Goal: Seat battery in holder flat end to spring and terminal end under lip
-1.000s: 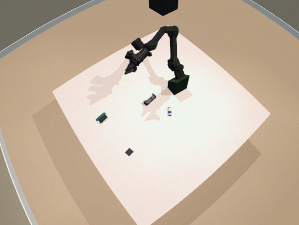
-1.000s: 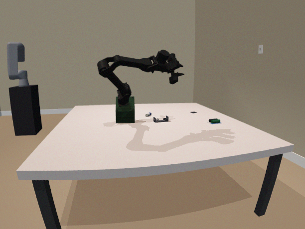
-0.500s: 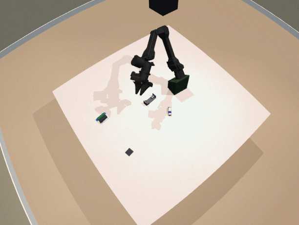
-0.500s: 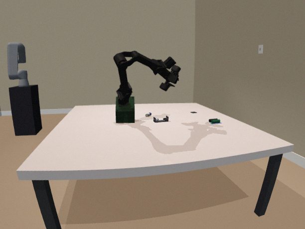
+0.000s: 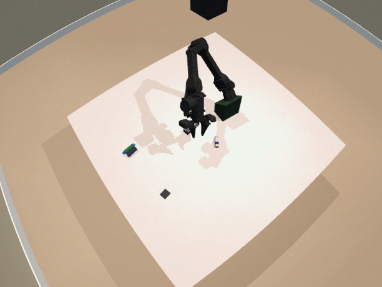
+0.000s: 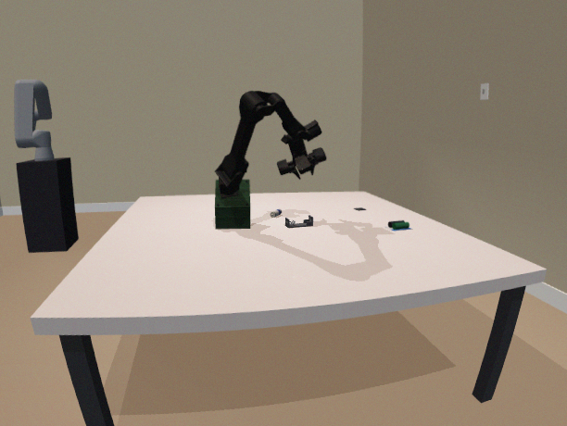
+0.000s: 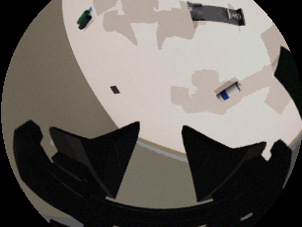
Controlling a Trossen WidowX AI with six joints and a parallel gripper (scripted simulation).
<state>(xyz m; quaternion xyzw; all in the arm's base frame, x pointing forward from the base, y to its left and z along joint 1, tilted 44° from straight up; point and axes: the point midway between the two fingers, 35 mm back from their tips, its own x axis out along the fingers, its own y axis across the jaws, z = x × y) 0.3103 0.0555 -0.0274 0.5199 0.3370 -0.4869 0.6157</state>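
Right now my gripper tip is 150 mm above the white battery, 110 mm past it and 30 mm to the right of it.
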